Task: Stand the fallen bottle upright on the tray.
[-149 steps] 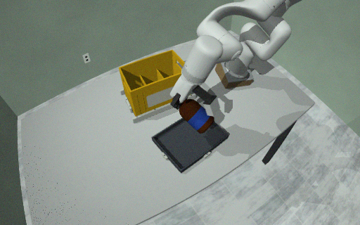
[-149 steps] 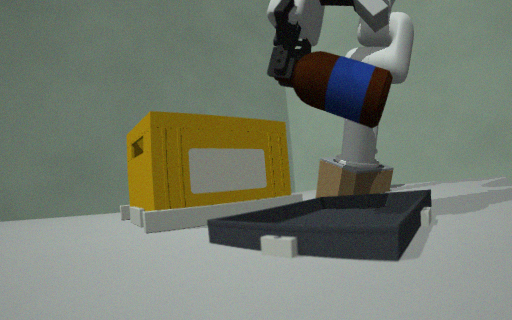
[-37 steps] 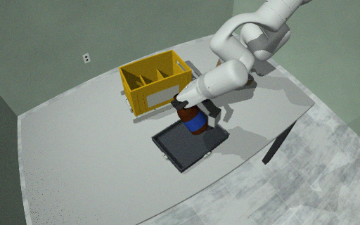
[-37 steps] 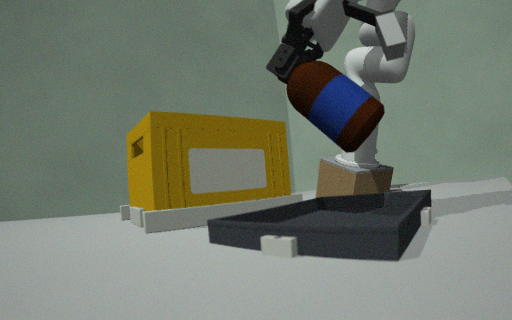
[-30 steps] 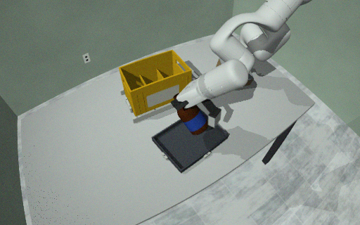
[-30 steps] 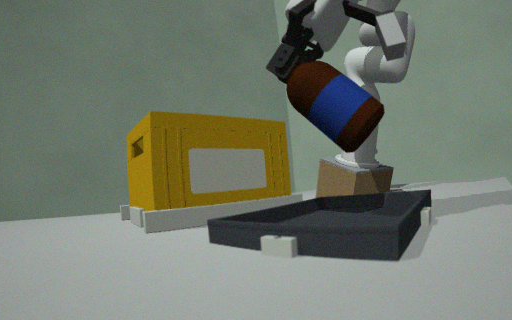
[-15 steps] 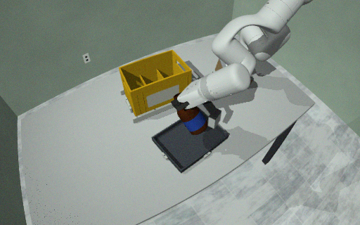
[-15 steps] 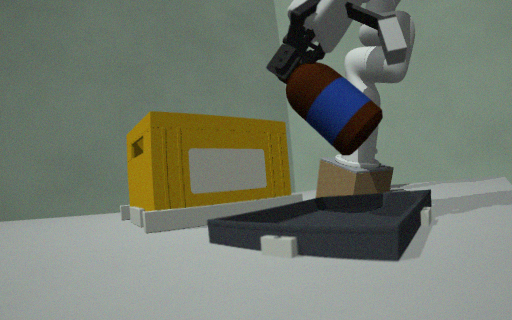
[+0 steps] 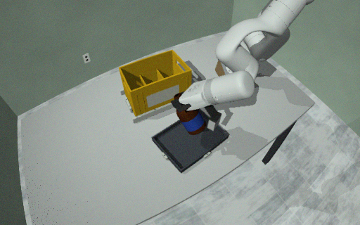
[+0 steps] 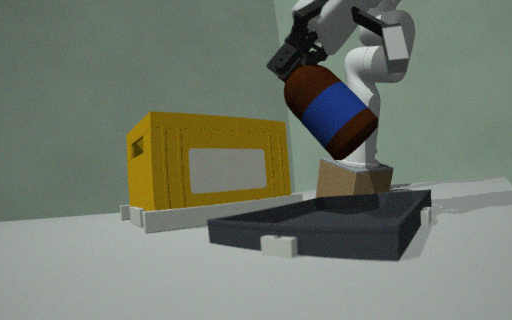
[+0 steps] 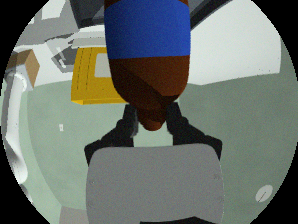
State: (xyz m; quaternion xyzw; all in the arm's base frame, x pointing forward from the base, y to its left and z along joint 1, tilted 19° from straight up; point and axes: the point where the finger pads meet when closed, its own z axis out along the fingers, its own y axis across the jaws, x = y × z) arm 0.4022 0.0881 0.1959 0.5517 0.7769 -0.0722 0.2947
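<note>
The brown bottle lies 1 cm behind my hand, 3 cm to the left of it and 5 cm below it. Round my hand: dark grey tray 2 cm behind, 4 cm to the left, 19 cm below; then yellow crate 1 cm behind, 25 cm to the right, 12 cm below.
</note>
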